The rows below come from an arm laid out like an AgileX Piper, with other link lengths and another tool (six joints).
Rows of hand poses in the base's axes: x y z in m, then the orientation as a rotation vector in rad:
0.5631, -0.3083, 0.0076, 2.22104, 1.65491, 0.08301
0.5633, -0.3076, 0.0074, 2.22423, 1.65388, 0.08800
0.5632, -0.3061, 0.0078, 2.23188, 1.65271, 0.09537
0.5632, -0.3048, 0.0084, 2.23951, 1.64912, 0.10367
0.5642, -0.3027, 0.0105, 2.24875, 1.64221, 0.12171
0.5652, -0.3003, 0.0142, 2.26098, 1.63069, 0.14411
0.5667, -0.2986, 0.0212, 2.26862, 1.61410, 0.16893
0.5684, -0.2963, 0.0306, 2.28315, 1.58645, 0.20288
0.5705, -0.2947, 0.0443, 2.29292, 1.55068, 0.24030
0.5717, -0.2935, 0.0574, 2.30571, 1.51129, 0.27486
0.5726, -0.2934, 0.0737, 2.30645, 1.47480, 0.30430
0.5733, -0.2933, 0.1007, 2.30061, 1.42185, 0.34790
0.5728, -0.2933, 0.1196, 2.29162, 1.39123, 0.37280
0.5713, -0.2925, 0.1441, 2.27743, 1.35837, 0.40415
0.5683, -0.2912, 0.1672, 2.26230, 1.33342, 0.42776
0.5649, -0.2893, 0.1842, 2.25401, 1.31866, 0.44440
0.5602, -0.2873, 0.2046, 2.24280, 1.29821, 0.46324
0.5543, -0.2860, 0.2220, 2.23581, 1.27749, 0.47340
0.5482, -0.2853, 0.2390, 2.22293, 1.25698, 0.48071
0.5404, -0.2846, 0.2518, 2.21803, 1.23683, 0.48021
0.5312, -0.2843, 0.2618, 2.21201, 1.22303, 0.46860
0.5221, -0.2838, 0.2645, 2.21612, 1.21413, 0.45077
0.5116, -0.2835, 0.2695, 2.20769, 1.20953, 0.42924
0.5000, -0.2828, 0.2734, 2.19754, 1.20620, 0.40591
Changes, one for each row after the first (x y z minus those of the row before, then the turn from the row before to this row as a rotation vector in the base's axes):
0.0002, 0.0007, -0.0002, 0.00398, -0.00177, -0.00120
-0.0001, 0.0015, 0.0004, 0.00805, -0.00114, -0.00272
0.0000, 0.0013, 0.0006, 0.00751, -0.00268, -0.00397
0.0010, 0.0021, 0.0021, 0.01165, -0.00860, -0.00526
0.0010, 0.0024, 0.0037, 0.01400, -0.01145, -0.00851
0.0015, 0.0017, 0.0070, 0.01016, -0.01679, -0.00948
0.0017, 0.0023, 0.0094, 0.01538, -0.02290, -0.01738
0.0021, 0.0016, 0.0137, 0.01132, -0.02988, -0.02021
0.0012, 0.0012, 0.0131, 0.01177, -0.02804, -0.02384
0.0009, 0.0001, 0.0163, 0.00230, -0.02949, -0.01906
0.0007, 0.0001, 0.0270, -0.00024, -0.04627, -0.02565
-0.0005, 0.0000, 0.0189, -0.00388, -0.02914, -0.01342
-0.0015, 0.0008, 0.0245, -0.00492, -0.03588, -0.01246
-0.0030, 0.0013, 0.0231, -0.00674, -0.02920, -0.00842
-0.0034, 0.0019, 0.0170, -0.00203, -0.01842, -0.00462
-0.0047, 0.0020, 0.0204, -0.00436, -0.02316, -0.00731
-0.0059, 0.0013, 0.0174, -0.00505, -0.01666, -0.01031
-0.0061, 0.0007, 0.0170, -0.01081, -0.01782, -0.00951
-0.0078, 0.0007, 0.0128, -0.00806, -0.00978, -0.01283
-0.0092, 0.0003, 0.0100, -0.01286, -0.00177, -0.01087
-0.0091, 0.0005, 0.0027, -0.00668, 0.00821, -0.01120
-0.0105, 0.0003, 0.0050, -0.01748, 0.00642, -0.00638
-0.0116, 0.0007, 0.0039, -0.01935, 0.00731, -0.00556

